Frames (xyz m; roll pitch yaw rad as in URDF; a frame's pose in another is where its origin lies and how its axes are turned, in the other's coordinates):
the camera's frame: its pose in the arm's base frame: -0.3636 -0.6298 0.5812 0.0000 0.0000 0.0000
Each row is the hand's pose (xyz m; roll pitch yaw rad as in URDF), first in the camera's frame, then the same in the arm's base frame.
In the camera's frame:
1: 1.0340 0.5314 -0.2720 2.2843 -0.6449 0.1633
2: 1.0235 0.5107 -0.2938 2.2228 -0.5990 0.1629
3: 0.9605 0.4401 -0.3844 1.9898 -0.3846 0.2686
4: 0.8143 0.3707 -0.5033 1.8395 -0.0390 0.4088
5: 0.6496 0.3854 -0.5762 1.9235 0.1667 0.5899
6: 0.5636 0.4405 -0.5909 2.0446 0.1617 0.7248
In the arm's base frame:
1: 0.6704 -0.0984 0.3092 2.2843 -0.6449 0.1633
2: 0.6599 -0.1191 0.2874 2.2228 -0.5990 0.1629
3: 0.5969 -0.1897 0.1968 1.9898 -0.3846 0.2686
4: 0.4507 -0.2591 0.0779 1.8395 -0.0390 0.4088
5: 0.2860 -0.2444 0.0050 1.9235 0.1667 0.5899
6: 0.2000 -0.1893 -0.0097 2.0446 0.1617 0.7248

